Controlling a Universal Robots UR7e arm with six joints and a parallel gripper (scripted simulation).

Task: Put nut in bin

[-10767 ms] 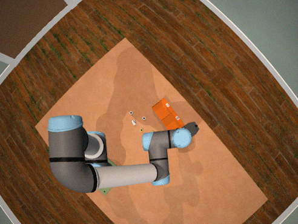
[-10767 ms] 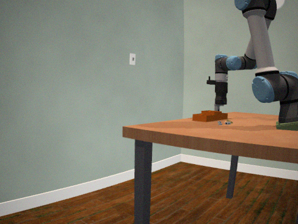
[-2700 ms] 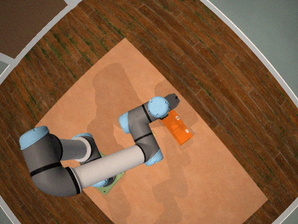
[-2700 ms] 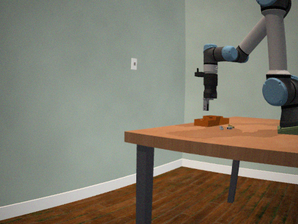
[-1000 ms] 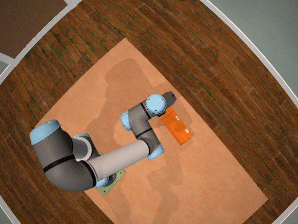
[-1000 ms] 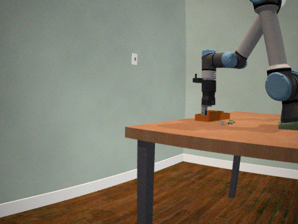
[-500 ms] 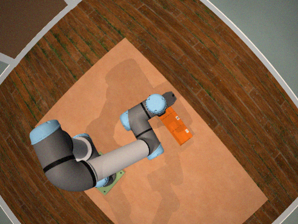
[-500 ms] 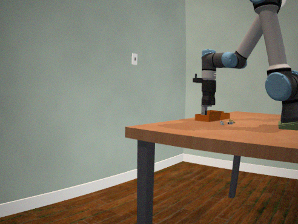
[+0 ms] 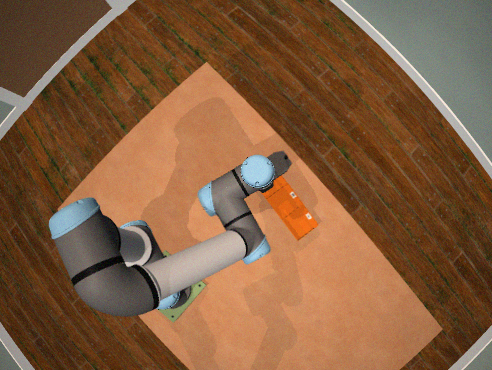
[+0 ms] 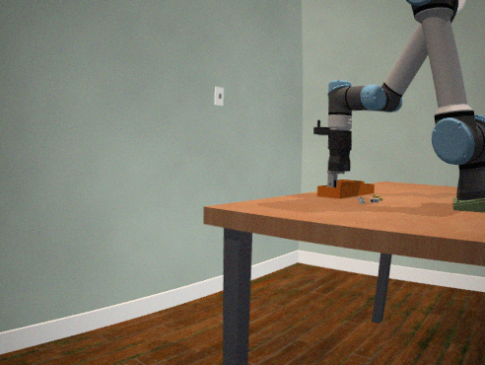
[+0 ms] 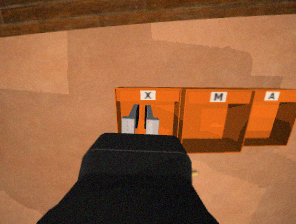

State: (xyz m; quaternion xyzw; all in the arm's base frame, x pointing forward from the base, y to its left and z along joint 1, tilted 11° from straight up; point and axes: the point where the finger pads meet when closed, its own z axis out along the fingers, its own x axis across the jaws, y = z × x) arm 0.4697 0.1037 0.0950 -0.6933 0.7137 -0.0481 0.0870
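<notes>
My hand is 17 cm past the pale block, 3 cm to the right of it and 3 cm above it. Round my hand: brass bolt: 12 cm behind, 8 cm to the right, 3 cm below; brass nut: 16 cm behind, 3 cm to the right, 3 cm below.
</notes>
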